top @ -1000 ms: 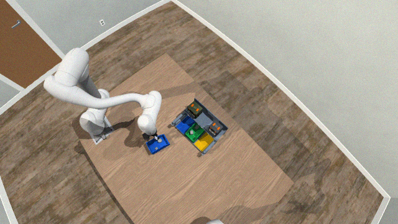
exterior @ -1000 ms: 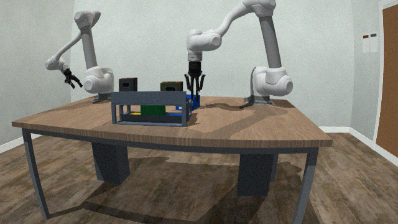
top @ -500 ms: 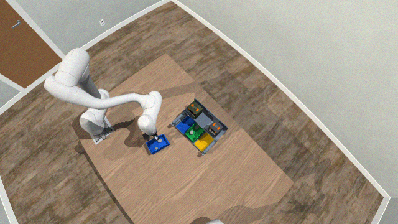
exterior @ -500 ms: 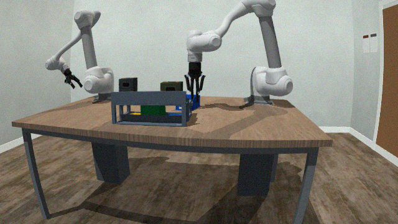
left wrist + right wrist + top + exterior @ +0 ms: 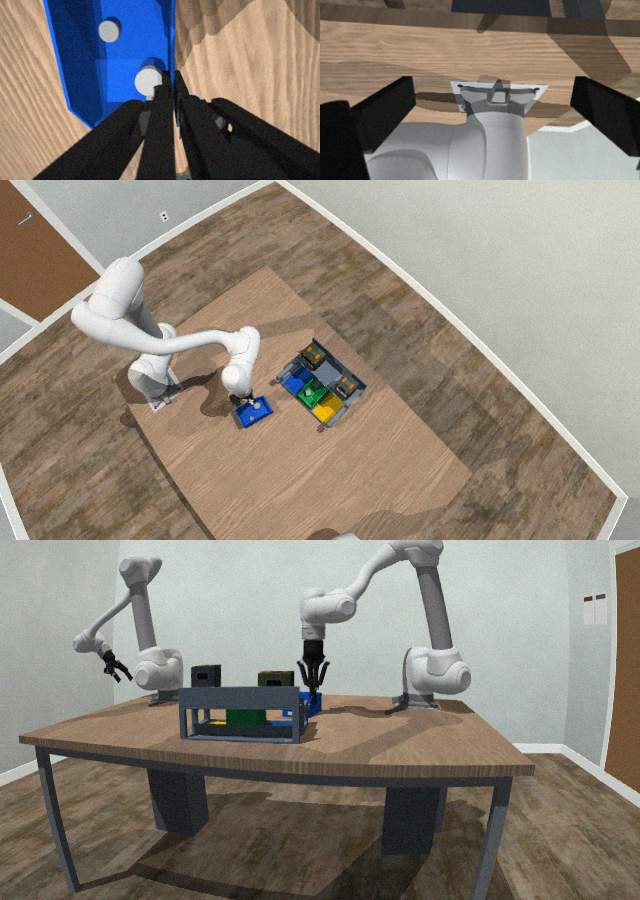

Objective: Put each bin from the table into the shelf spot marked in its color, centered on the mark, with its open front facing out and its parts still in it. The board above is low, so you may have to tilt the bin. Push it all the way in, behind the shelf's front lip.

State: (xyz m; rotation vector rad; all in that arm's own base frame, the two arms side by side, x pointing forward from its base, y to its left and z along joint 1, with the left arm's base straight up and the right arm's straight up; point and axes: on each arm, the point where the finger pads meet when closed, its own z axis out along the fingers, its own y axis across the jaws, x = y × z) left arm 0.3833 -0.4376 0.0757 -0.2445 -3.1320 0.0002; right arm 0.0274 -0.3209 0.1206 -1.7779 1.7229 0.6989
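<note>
The blue bin lies 4 cm to the right of my left hand, 4 cm below it and 3 cm behind it. From my left hand the other things lie so: grey shelf (32 cm ahead, 17 cm to the right, 1 cm below); green bin (29 cm ahead, 17 cm to the right, 3 cm below); round part (6 cm below, 3 cm to the right).
</note>
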